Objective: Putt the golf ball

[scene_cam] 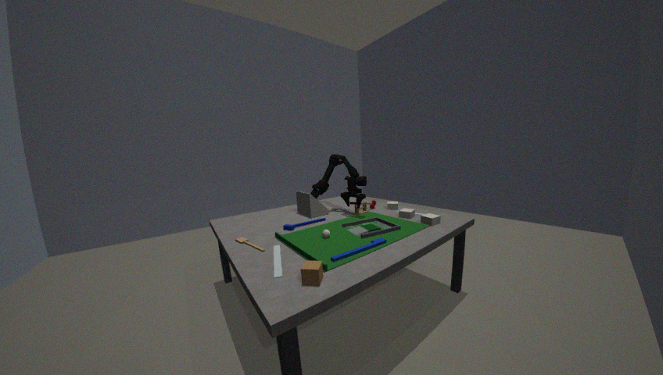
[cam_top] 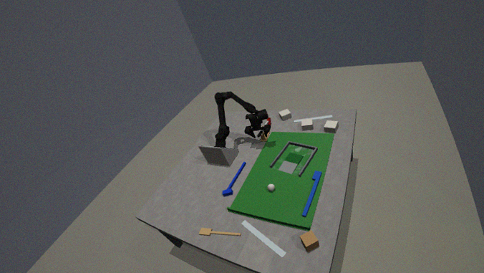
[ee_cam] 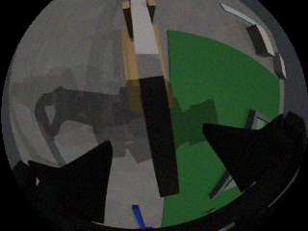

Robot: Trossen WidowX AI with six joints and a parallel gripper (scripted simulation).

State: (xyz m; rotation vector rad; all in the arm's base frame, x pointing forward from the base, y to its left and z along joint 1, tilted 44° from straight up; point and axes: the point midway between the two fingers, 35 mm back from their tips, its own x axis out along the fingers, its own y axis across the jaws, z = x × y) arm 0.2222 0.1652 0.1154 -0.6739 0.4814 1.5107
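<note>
Now: the wooden stand 1 cm behind my gripper tip, 8 cm to the left of it and 2 cm below it. Round my gripper tip: white golf ball (22 cm ahead, 40 cm to the right, 3 cm below); then tan putter (1 cm ahead, 75 cm to the right, 5 cm below); then green mat (26 cm ahead, 24 cm to the right, 5 cm below).
</note>
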